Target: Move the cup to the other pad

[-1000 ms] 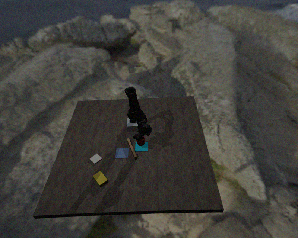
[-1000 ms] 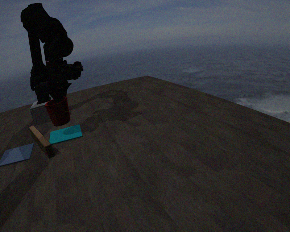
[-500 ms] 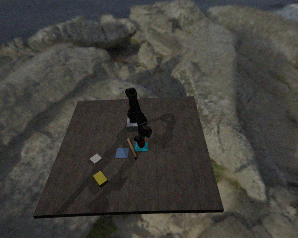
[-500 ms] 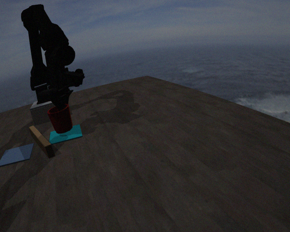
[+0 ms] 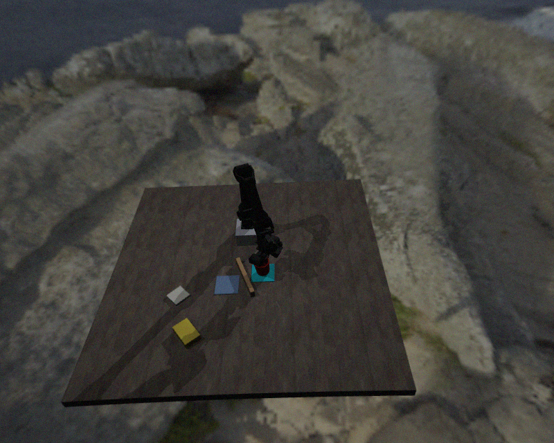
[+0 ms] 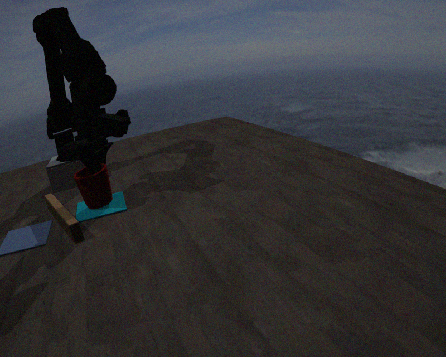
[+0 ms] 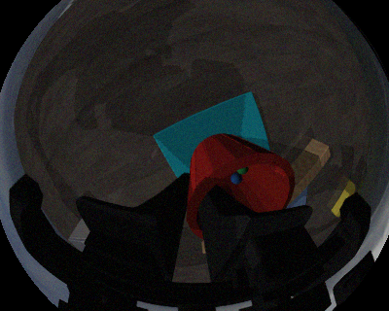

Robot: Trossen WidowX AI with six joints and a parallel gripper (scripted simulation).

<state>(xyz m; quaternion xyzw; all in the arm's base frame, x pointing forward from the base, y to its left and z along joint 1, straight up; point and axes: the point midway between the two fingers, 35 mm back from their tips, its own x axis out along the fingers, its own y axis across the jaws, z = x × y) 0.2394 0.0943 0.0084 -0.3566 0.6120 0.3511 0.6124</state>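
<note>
Right now my gripper tip is 3 cm short of the red cup and 2 cm to the left of it. The rest, counted from my gripper tip: white block 15 cm ahead, 40 cm to the right, 4 cm below; then wooden bar 6 cm ahead, 10 cm to the right, 4 cm below; then teal pad 3 cm ahead, 2 cm to the right, 5 cm below.
</note>
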